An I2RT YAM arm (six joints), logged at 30 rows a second.
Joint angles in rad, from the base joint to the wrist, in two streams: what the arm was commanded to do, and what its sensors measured. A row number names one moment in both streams.
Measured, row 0:
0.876 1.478 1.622 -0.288 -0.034 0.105
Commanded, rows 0 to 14:
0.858 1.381 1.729 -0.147 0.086 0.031
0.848 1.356 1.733 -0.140 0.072 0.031
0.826 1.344 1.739 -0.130 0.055 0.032
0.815 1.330 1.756 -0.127 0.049 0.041
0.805 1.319 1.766 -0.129 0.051 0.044
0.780 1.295 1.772 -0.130 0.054 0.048
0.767 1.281 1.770 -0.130 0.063 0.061
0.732 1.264 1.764 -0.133 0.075 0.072
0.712 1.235 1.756 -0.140 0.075 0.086
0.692 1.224 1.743 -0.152 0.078 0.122
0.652 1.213 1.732 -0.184 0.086 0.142
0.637 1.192 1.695 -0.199 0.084 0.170
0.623 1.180 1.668 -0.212 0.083 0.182
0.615 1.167 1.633 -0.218 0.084 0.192
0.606 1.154 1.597 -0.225 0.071 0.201
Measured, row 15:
0.624 1.205 1.650 -0.286 0.067 0.143
